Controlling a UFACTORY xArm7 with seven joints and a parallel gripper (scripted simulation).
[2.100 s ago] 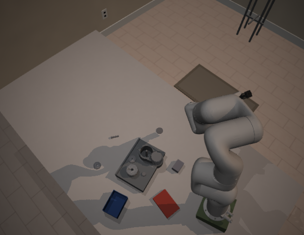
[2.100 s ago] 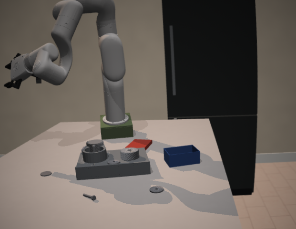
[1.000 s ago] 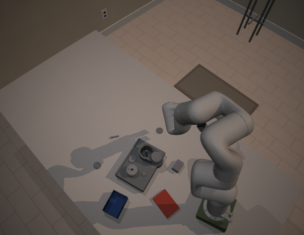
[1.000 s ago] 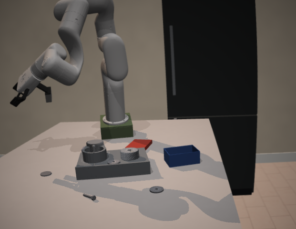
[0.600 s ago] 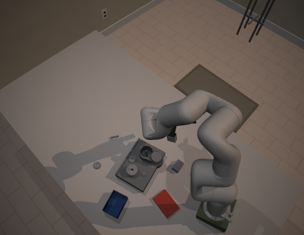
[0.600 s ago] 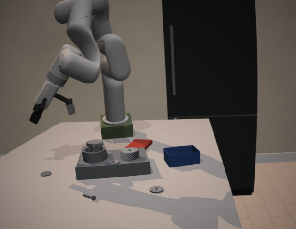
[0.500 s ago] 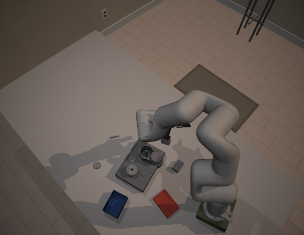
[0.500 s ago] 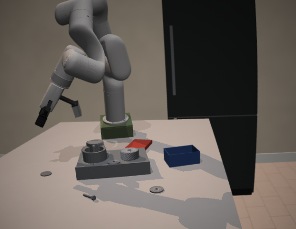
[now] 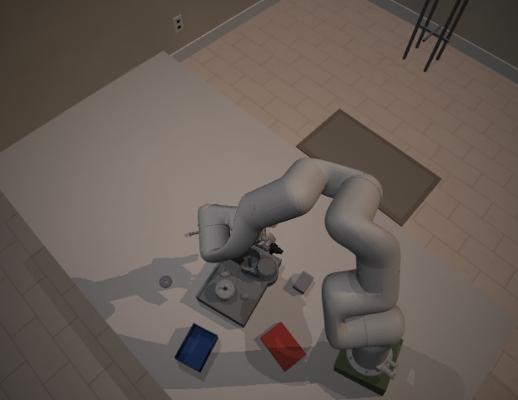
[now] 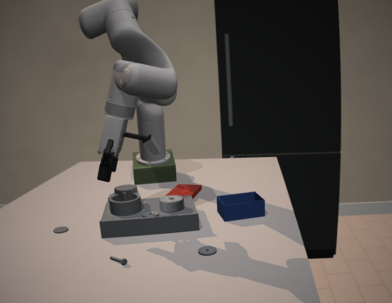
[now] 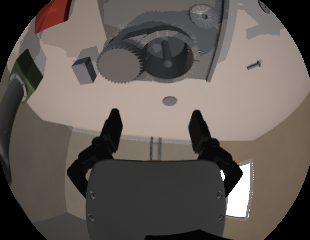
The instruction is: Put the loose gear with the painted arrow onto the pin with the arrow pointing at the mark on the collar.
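Right now my hand is 16 cm to the right of the gear, 9 cm above it and 1 cm past it. Also, from my hand: bolt: 22 cm ahead, 14 cm below, 10 cm to the left; then flat disc: 14 cm below, 13 cm to the right, 6 cm ahead; then small grey block: 16 cm behind, 13 cm below, 4 cm to the right.
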